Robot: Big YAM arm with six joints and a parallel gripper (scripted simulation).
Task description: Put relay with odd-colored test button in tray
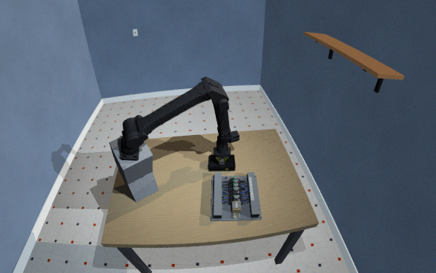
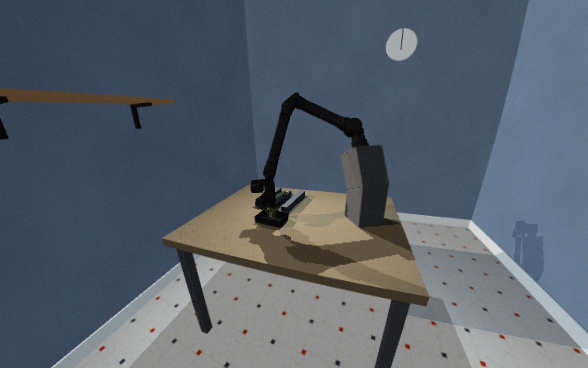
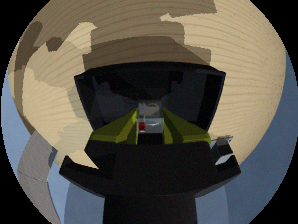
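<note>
Right now the relay is right at my hand. Also, from my hand: black tray: 10 mm below.
</note>
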